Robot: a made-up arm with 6 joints. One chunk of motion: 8 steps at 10 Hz.
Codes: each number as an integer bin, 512 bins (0 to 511) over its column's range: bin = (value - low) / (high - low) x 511, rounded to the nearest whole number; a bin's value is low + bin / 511 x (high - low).
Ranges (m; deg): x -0.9..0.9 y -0.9..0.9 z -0.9..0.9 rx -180..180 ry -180..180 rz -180..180
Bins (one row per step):
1: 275 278 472 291 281 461
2: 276 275 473 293 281 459
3: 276 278 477 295 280 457
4: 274 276 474 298 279 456
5: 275 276 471 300 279 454
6: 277 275 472 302 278 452
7: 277 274 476 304 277 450
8: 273 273 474 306 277 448
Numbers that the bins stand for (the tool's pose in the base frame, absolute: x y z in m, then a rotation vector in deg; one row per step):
1: 0.0687 0.0793 0.7626 25.01 17.96 144.77
2: 0.0722 0.0687 0.7661 26.42 17.96 143.37
3: 0.0722 0.0793 0.7802 27.83 17.26 141.96
4: 0.0652 0.0722 0.7697 29.94 16.56 141.25
5: 0.0687 0.0722 0.7591 31.35 16.56 139.84
6: 0.0757 0.0687 0.7626 32.76 15.85 138.43
7: 0.0757 0.0652 0.7767 34.17 15.15 137.03
8: 0.0616 0.0616 0.7697 35.58 15.15 135.62

